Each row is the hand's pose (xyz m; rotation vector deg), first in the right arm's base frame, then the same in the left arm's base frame.
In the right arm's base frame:
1: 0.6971 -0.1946 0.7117 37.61 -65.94 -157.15
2: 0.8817 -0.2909 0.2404 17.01 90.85 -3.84
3: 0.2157 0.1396 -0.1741 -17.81 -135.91 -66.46
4: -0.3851 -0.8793 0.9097 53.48 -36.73 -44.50
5: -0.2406 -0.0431 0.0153 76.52 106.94 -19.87
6: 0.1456 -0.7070 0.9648 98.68 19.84 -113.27
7: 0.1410 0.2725 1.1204 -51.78 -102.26 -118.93
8: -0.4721 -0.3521 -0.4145 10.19 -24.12 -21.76
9: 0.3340 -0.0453 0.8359 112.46 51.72 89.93
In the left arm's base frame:
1: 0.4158 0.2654 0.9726 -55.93 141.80 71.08
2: 0.6210 -0.1992 1.0589 -19.25 37.27 -61.11
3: 0.4516 -0.4943 0.2312 39.14 151.27 -14.10
4: -0.8708 0.1646 0.8562 -6.52 -92.32 -14.74
5: -0.0561 -0.4027 0.1252 42.30 34.82 -53.35
6: -0.3715 0.3054 1.0689 80.86 -68.47 -68.32
7: 0.1497 0.7669 0.3625 30.52 124.88 45.77
8: -0.3080 -0.9226 0.1213 -57.50 -70.62 -20.87
9: 0.1878 0.4080 0.6607 38.03 47.51 51.84

